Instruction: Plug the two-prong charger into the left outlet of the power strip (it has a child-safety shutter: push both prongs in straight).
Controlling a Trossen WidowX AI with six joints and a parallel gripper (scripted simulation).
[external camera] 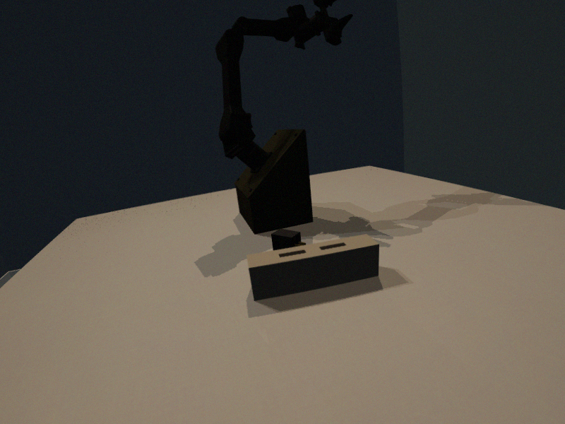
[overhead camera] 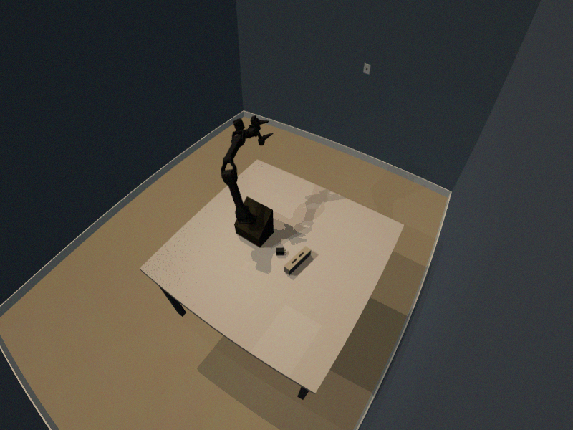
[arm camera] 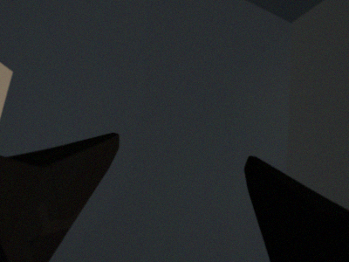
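Right now the dark charger is 580 mm below my gripper tip, 400 mm to the right of it and 300 mm ahead of it.
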